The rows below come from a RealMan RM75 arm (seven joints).
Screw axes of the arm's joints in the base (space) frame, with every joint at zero. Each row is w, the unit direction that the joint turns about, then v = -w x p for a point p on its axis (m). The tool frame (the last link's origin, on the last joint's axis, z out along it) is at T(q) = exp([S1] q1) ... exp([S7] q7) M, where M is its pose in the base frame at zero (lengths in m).
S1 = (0, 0, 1, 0, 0, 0)
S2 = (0, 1, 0, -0.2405, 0, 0)
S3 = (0, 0, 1, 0, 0, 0)
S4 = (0, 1, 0, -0.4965, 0, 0)
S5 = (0, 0, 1, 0, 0, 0)
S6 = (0, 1, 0, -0.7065, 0, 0)
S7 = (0, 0, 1, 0, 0, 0)
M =
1 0 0 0
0 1 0 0
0 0 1 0.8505
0 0 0 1
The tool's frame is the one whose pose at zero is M.
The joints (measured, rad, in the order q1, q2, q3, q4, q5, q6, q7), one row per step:
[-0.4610, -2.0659, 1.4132, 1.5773, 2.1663, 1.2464, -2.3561]
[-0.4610, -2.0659, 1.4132, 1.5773, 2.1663, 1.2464, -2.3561]
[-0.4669, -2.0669, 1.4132, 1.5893, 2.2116, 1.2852, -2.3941]
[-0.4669, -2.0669, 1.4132, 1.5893, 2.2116, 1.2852, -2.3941]
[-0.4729, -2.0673, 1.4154, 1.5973, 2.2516, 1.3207, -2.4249]
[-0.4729, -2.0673, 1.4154, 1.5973, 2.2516, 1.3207, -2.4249]
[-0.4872, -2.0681, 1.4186, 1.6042, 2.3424, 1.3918, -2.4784]
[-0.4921, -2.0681, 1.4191, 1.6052, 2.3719, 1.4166, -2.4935]
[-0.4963, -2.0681, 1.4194, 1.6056, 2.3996, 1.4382, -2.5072]
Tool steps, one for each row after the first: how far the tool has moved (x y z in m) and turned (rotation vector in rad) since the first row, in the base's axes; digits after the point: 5 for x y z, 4 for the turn. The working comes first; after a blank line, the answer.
Tool pose at each row, in the base's axes (x y z in m, rotation vector in rad; the steps are taken from these numbers as rounded here):
[-0.10987, 0.35710, 0.02050, -2.6405, -0.5145, -0.2444]
[-0.10987, 0.35710, 0.02050, -2.6405, -0.5145, -0.2444]
[-0.11270, 0.35505, 0.02013, -2.6452, -0.5437, -0.1830]
[-0.11270, 0.35505, 0.02013, -2.6452, -0.5437, -0.1830]
[-0.11567, 0.35311, 0.01939, -2.6494, -0.5686, -0.1236]
[-0.11567, 0.35311, 0.01939, -2.6494, -0.5686, -0.1236]
[-0.12462, 0.35058, 0.01860, -2.6434, -0.6186, 0.0140]
[-0.12796, 0.34971, 0.01871, -2.6394, -0.6350, 0.0612]
[-0.13126, 0.34907, 0.01904, -2.6329, -0.6510, 0.1044]

[0.00000, 0.00000, 0.00000, 0.0000, 0.0000, 0.0000]
[-0.00283, -0.00205, -0.00037, -0.0153, 0.0371, 0.0287]
[-0.00283, -0.00205, -0.00037, -0.0153, 0.0371, 0.0287]
[-0.00580, -0.00399, -0.00111, -0.0303, 0.0733, 0.0542]
[-0.00580, -0.00399, -0.00111, -0.0303, 0.0733, 0.0542]
[-0.01475, -0.00652, -0.00190, -0.0530, 0.1594, 0.1109]
[-0.01809, -0.00739, -0.00179, -0.0602, 0.1890, 0.1302]
[-0.02139, -0.00803, -0.00146, -0.0650, 0.2162, 0.1491]

